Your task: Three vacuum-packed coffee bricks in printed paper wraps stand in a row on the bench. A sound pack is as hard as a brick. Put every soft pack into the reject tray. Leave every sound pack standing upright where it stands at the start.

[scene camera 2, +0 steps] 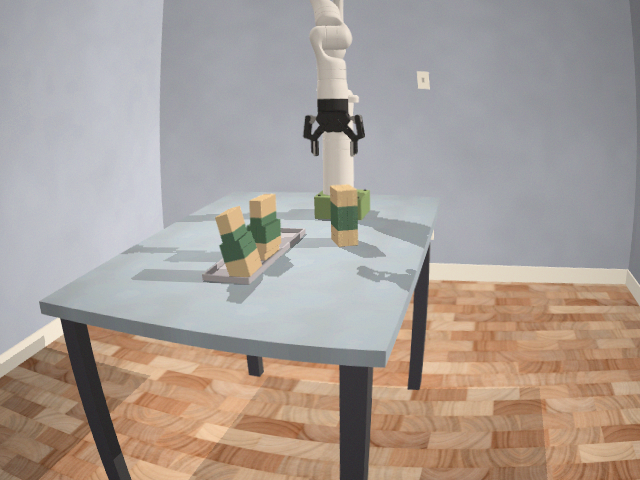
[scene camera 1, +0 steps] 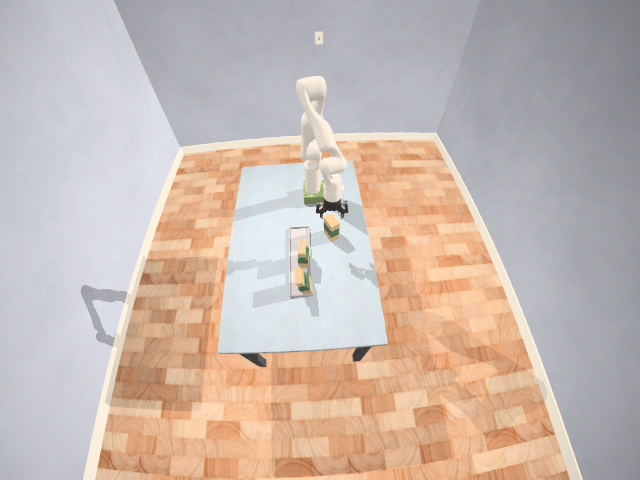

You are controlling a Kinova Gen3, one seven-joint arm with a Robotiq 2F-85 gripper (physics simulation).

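Places are measured from the arm's base along level axes (x ahead, y left, z up), in millimetres.
Pixels of known places: gripper, fingertip midpoint: (scene camera 2: 334, 156) (scene camera 1: 331, 217); arm's base, link origin: (scene camera 1: 312, 188).
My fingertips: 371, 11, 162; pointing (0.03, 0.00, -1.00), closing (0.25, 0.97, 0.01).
For each thing: its middle in the pictures, then the offset to it from my fingertips, as dx, dy, dz. "spot": a spot on its surface instead. Level surfaces: height alone.
- coffee brick, body centre: (scene camera 2: 343, 215) (scene camera 1: 331, 227) -53, +16, -158
- reject tray, surface spot: (scene camera 2: 225, 280) (scene camera 1: 301, 296) spot: +260, -223, -223
- second brick, body centre: (scene camera 2: 263, 226) (scene camera 1: 303, 253) +68, -166, -155
- third brick, body centre: (scene camera 2: 236, 242) (scene camera 1: 302, 281) +216, -201, -152
- bench, surface height: dz -228
One coffee brick (scene camera 1: 331, 227) (scene camera 2: 344, 215), tan with a green band, stands upright on the bench, to the right of the reject tray (scene camera 1: 300, 297) (scene camera 2: 225, 280). A second brick (scene camera 1: 303, 253) (scene camera 2: 265, 226) is in the tray's middle part, nearly upright, its green middle bulging and stepped. A third brick (scene camera 1: 302, 280) (scene camera 2: 238, 242) is at the tray's near end, leaning to the left, its middle also stepped. My gripper (scene camera 1: 332, 214) (scene camera 2: 334, 149) is open and empty, high above the bench, fingers pointing down. In scene camera 2 it shows above and slightly left of the standing brick, apart from it.
The arm's green base block (scene camera 1: 313, 197) (scene camera 2: 322, 206) is at the back of the bench (scene camera 1: 268, 325) (scene camera 2: 310, 320), behind the standing brick. The bench's right edge runs to the right of that brick. The tray has low walls.
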